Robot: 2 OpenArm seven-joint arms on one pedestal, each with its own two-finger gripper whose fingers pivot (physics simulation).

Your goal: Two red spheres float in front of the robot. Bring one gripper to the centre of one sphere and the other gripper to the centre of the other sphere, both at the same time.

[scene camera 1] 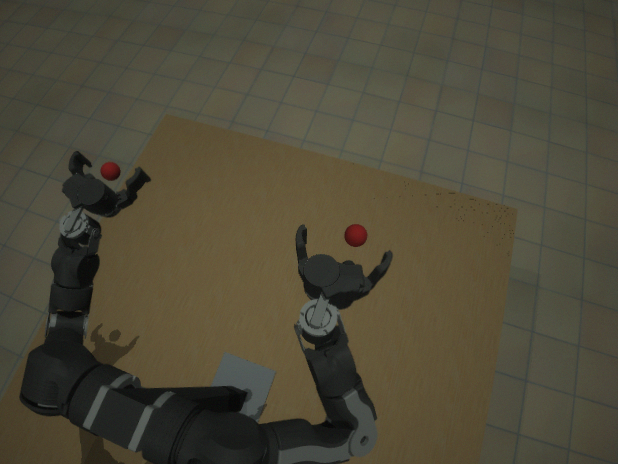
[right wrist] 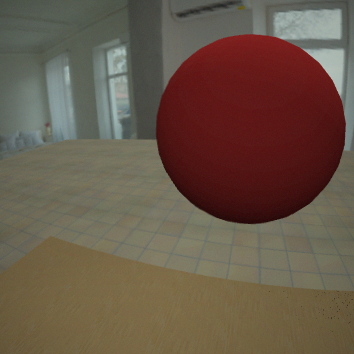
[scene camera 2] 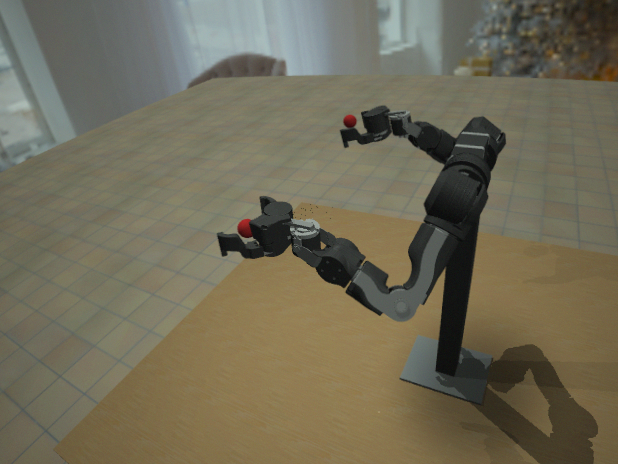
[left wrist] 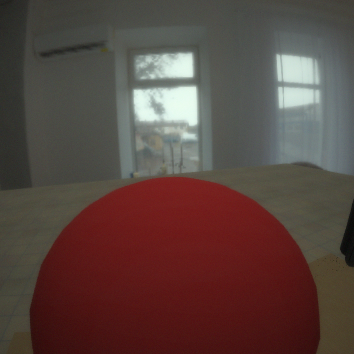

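Observation:
The left red sphere (scene camera 1: pixel 110 171) (scene camera 2: pixel 245 228) (left wrist: pixel 175 270) floats between the spread fingers of my open left gripper (scene camera 1: pixel 113 168) (scene camera 2: pixel 244 223), close to its palm. In the left wrist view it is large, centred sideways and cut by the bottom edge. The other red sphere (scene camera 1: pixel 355 235) (scene camera 2: pixel 350 121) (right wrist: pixel 251 129) floats by my open right gripper (scene camera 1: pixel 345 242). In scene camera 1 it lies between the fingertips, nearer the right-hand one. In the right wrist view it sits right of centre and high. In scene camera 2 it shows above the visible finger; the other finger is hidden.
Both arms reach out from the dark pedestal (scene camera 2: pixel 457 310) on its grey base plate (scene camera 2: pixel 420 365), which stands on a wood-coloured mat (scene camera 1: pixel 225 250) (scene camera 2: pixel 200 360). Tiled floor (scene camera 1: pixel 400 75) surrounds the mat. A dark part (left wrist: pixel 350 245) shows at the right edge of the left wrist view.

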